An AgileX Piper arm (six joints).
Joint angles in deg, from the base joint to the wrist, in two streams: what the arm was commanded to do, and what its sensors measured. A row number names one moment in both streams.
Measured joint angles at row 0:
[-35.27 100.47 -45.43 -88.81 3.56 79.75]
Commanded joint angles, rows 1 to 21:
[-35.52 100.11 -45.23 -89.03 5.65 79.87]
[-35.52 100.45 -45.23 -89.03 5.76 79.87]
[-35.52 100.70 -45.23 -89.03 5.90 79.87]
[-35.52 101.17 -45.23 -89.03 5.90 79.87]
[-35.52 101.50 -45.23 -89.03 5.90 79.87]
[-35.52 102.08 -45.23 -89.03 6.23 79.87]
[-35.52 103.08 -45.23 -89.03 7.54 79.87]
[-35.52 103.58 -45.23 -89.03 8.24 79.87]
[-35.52 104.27 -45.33 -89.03 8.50 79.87]
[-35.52 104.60 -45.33 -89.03 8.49 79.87]
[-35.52 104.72 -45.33 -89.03 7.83 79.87]
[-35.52 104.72 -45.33 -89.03 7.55 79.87]
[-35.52 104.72 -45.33 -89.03 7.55 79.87]
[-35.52 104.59 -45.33 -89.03 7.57 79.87]
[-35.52 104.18 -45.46 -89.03 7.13 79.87]
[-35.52 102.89 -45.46 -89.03 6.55 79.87]
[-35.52 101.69 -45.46 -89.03 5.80 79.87]
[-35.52 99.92 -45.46 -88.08 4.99 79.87]
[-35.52 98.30 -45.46 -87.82 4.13 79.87]
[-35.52 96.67 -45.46 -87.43 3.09 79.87]
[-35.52 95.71 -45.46 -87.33 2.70 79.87]
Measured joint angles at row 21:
[-35.27 99.81 -45.75 -87.86 3.81 79.97]
